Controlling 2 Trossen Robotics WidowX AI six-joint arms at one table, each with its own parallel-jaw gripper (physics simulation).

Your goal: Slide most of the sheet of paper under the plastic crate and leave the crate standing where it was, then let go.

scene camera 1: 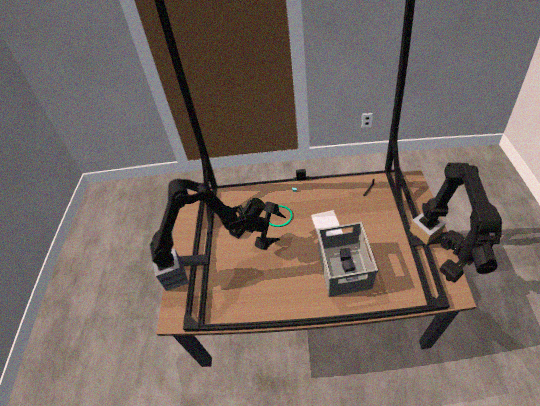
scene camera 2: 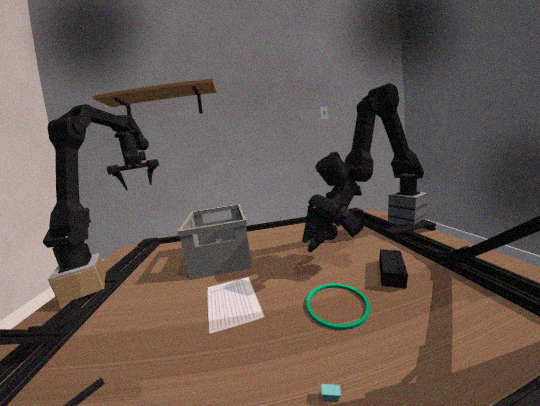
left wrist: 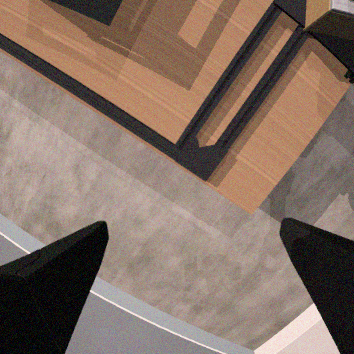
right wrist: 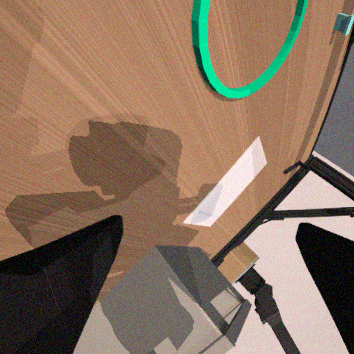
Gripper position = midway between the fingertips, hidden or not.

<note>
My left gripper [scene camera 1: 455, 271] is open and holds nothing. My right gripper [scene camera 2: 306, 247] is open, holding nothing. Also in view: a white lined sheet of paper [scene camera 2: 231, 304]. Further things: a grey plastic crate [scene camera 2: 203, 259].
The white lined sheet of paper shows as well in the right wrist view [right wrist: 252, 160]. The grey plastic crate shows as well in scene camera 1 [scene camera 1: 329, 246] and in the right wrist view [right wrist: 172, 292]. My left gripper also shows in scene camera 2 [scene camera 2: 139, 187] and in the left wrist view [left wrist: 194, 228]. The left wrist view does not show the white lined sheet of paper: it is out of frame.
</note>
